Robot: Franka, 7 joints.
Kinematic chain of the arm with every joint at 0, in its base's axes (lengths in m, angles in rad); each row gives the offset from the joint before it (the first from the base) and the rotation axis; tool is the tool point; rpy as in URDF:
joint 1: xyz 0 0 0.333 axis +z
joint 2: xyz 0 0 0 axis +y
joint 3: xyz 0 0 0.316 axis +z
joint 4: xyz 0.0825 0 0 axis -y
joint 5: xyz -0.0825 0 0.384 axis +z
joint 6: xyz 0 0 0 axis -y
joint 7: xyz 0.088 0 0 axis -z
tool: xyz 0 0 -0.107 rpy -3.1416 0 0
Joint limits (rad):
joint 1: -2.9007..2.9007
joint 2: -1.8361..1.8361
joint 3: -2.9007..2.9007
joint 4: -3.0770..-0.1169
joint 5: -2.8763..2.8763
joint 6: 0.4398..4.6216
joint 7: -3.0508..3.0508
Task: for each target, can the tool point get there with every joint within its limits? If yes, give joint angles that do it. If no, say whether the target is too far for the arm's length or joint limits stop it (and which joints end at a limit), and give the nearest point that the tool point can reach.
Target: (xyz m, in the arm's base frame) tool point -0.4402 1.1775 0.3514
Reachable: no: too far | nearest point -0.3004 0.8035 0.3456 | short by 0.399 m
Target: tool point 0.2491 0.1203 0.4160
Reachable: yes | joints -1.5933 1.4662 1.8884 -2.6877 0.1278 1.5361 -0.6384
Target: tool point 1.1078 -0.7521 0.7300
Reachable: no: too far | nearest point 0.6805 -0.4620 0.5769 | short by 0.539 m
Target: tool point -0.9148 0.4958 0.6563
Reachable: no: too far | nearest point -0.7203 0.3904 0.5876 | short by 0.232 m
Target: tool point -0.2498 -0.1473 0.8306
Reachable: yes | joints -1.6415 -0.7903 -0.5756 -2.2402 -0.4118 3.9274 1.5350
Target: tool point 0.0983 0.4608 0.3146
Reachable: yes | joints 0.0080 -0.2391 1.2923 -2.5097 2.0266 2.1649 -1.6661
